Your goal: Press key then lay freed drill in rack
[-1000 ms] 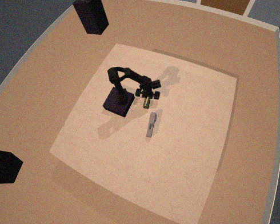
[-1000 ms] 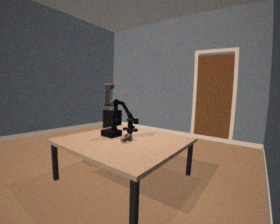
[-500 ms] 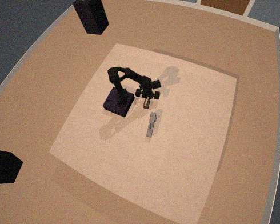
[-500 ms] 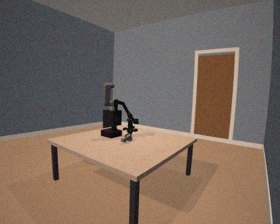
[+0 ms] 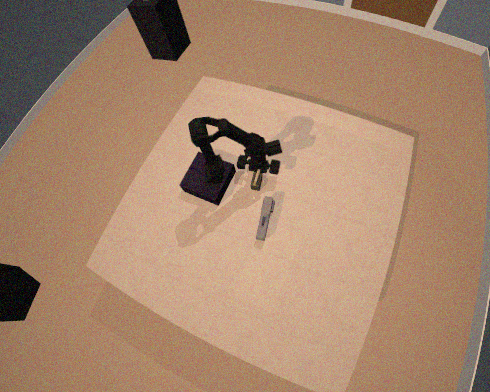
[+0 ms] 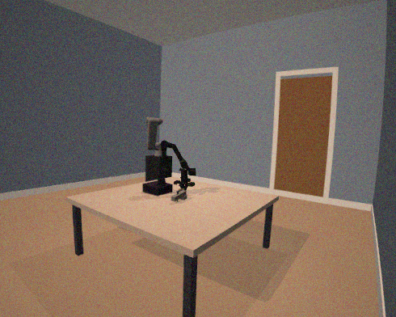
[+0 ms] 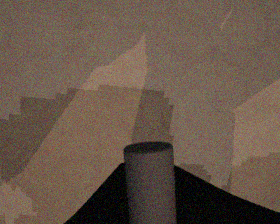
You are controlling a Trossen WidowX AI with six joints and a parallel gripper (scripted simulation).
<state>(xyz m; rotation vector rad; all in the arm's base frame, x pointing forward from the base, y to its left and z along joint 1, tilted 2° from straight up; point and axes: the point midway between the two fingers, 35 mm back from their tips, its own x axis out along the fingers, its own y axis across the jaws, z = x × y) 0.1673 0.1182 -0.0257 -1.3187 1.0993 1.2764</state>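
Right now my gripper tip is 4 cm to the left of the drill and 4 cm below it. Round my gripper tip: dark block 5 cm to the right, 1 cm above.
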